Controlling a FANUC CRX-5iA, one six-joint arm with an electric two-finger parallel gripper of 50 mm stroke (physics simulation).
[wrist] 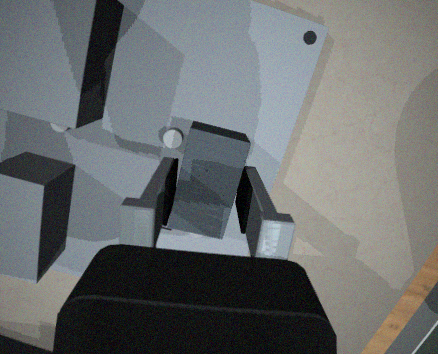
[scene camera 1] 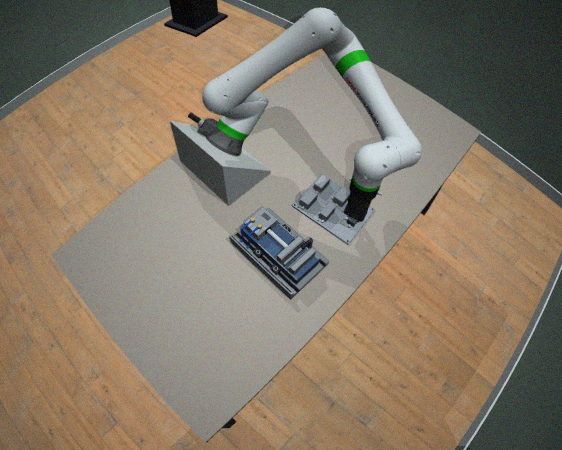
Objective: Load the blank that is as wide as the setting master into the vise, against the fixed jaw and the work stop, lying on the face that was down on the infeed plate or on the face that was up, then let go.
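Seen in the pictures: gripper, fingertip midpoint: (wrist: 207, 181) (scene camera 1: 354, 217); arm's base, link origin: (scene camera 1: 223, 145).
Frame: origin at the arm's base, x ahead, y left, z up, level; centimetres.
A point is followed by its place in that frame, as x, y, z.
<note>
My gripper (scene camera 1: 354, 221) @[54.8, 7.5, -9.4] (wrist: 207, 181) @[54.8, 7.5, -9.4] is low over the infeed plate (scene camera 1: 348, 235) @[56.5, 0.7, -11.0] (wrist: 285, 75) @[57.7, 13.8, -11.0], near its outer corner. It is shut on a grey blank (wrist: 210, 175) @[54.8, 8.2, -8.5], a rectangular block between the two finger pads; its far end sticks out beyond the fingers. In the scene view the gripper mostly hides this blank. The vise (scene camera 1: 270, 245) @[37.7, -21.1, -5.8] stands apart from the plate, with grey jaw bars (scene camera 1: 290, 250) @[45.0, -20.2, -2.3] (scene camera 1: 303, 260) @[50.4, -20.8, -2.1] across its blue bed and a small dark part (scene camera 1: 307, 243) @[48.1, -14.8, -2.3] at one side. I cannot tell which piece is the setting master.
Several other grey blocks stand on the plate, among them one at the back (scene camera 1: 321, 183) @[37.4, 11.8, -7.4] and one near the front edge (scene camera 1: 327, 212) @[45.9, 2.2, -7.4]. A block (wrist: 22, 215) @[46.0, 4.5, -7.4] stands left of the fingers, and a round pin (wrist: 173, 138) @[52.5, 9.3, -10.2] beside the held blank. Blue hoses (scene camera 1: 248, 225) @[28.5, -20.8, -2.2] rise from the vise's far end.
</note>
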